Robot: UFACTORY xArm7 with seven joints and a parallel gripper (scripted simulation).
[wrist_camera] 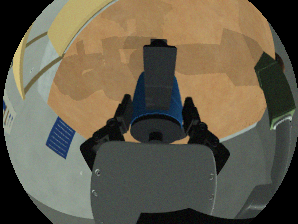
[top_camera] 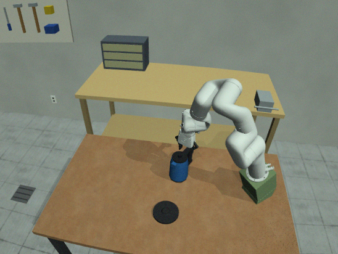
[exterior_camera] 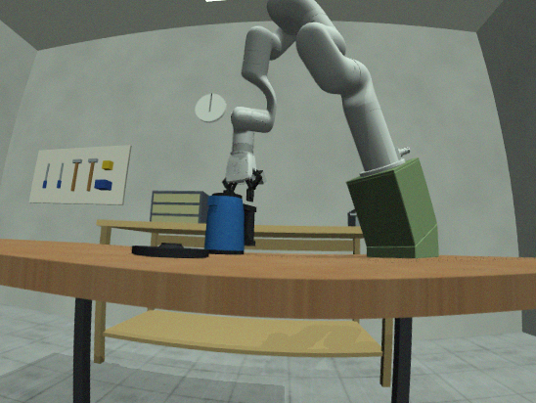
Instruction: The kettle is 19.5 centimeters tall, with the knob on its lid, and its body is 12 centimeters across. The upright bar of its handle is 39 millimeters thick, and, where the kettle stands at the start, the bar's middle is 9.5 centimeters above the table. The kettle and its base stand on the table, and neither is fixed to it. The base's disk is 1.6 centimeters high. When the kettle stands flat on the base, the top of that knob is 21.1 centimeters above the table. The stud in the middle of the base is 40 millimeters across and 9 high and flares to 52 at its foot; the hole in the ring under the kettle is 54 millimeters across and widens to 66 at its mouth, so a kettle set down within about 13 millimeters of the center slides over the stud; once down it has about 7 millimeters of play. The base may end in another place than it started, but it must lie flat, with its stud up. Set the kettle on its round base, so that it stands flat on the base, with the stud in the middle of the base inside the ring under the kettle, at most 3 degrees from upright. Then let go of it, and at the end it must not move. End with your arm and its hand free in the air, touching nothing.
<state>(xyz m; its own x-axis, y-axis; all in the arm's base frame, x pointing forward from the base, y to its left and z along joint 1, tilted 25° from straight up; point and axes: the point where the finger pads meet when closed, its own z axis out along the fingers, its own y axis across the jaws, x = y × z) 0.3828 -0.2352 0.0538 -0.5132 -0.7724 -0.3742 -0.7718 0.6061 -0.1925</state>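
My hand is 20 mm short of the blue kettle, 30 mm to the right of it and 90 mm above it. Also, from my hand: round black base (110 mm ahead, 340 mm to the left, 170 mm below).
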